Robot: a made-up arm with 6 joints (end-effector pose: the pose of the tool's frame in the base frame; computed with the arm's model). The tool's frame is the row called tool.
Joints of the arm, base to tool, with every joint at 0 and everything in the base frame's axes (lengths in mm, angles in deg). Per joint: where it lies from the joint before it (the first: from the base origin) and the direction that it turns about. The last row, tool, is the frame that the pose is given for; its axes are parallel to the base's.
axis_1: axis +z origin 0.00 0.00 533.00
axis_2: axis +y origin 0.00 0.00 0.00
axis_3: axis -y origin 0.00 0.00 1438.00
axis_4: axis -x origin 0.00 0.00 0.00
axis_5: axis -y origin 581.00 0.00 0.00
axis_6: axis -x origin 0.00 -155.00 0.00
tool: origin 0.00 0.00 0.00
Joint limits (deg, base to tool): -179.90..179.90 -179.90..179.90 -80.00..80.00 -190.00..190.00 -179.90..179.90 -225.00..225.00
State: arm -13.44 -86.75 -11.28 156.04 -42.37 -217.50
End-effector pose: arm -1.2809 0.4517 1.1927 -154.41 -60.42 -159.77
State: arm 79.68 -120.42 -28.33 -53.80 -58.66 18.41
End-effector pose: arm -0.1135 -1.1343 0.3901 -20.41 -32.56 134.54
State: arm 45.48 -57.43 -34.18 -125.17 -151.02 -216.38
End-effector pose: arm -0.5040 -0.3852 1.4200 -94.68 5.10 -157.95
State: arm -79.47 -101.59 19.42 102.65 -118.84 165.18
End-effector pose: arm -0.3025 1.8129 0.6641 -129.36 30.81 -163.85
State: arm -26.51 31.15 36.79 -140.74 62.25 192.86
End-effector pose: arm 1.2452 -0.4870 1.7231 -67.57 39.51 -73.05
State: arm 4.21 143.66 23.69 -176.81 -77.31 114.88
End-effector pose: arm 0.5416 0.1950 -1.1243 67.28 42.60 8.44
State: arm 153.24 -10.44 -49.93 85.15 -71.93 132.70
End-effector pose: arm -0.2495 0.1405 1.6969 100.07 15.03 74.48
